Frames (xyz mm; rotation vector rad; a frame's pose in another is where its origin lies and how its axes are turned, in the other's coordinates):
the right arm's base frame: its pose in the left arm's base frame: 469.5 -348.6 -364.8 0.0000 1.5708 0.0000
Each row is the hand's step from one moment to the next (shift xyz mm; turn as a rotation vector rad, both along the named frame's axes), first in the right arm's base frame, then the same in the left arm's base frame.
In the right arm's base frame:
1: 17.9 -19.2 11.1 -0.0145 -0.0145 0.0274
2: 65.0 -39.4 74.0 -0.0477 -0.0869 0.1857
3: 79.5 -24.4 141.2 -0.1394 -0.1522 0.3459
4: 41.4 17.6 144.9 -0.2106 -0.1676 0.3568
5: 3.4 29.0 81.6 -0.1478 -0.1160 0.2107
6: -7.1 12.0 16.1 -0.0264 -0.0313 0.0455
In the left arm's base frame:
1: 11.1 -19.2 -17.9 0.0274 -0.0145 0.0145
2: 74.0 -39.4 -65.0 0.1857 -0.0869 0.0477
3: 141.2 -24.4 -79.5 0.3459 -0.1522 0.1394
4: 144.9 17.6 -41.4 0.3568 -0.1676 0.2106
5: 81.6 29.0 -3.4 0.2107 -0.1160 0.1478
6: 16.1 12.0 7.1 0.0455 -0.0313 0.0264

